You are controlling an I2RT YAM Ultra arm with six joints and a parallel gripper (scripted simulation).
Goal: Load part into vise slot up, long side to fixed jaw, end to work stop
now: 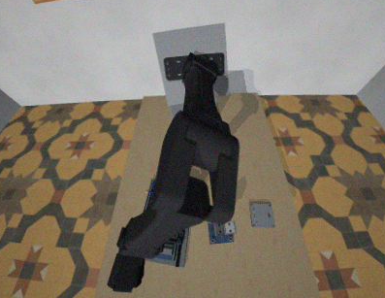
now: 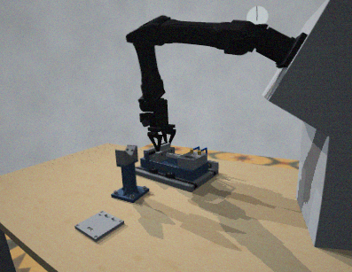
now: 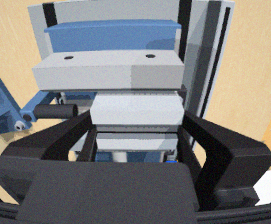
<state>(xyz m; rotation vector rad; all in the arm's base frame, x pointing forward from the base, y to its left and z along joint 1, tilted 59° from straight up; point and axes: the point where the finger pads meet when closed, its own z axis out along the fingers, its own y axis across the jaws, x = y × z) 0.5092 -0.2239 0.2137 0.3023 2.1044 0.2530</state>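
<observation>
Right now the part is 10 mm above my hand. Also, from my hand: fixed jaw (40 mm ahead, 20 mm below, 10 mm to the left); moving jaw (30 mm to the left, 20 mm below, 20 mm behind); work stop (60 mm to the left, 20 mm ahead, 10 mm below).
</observation>
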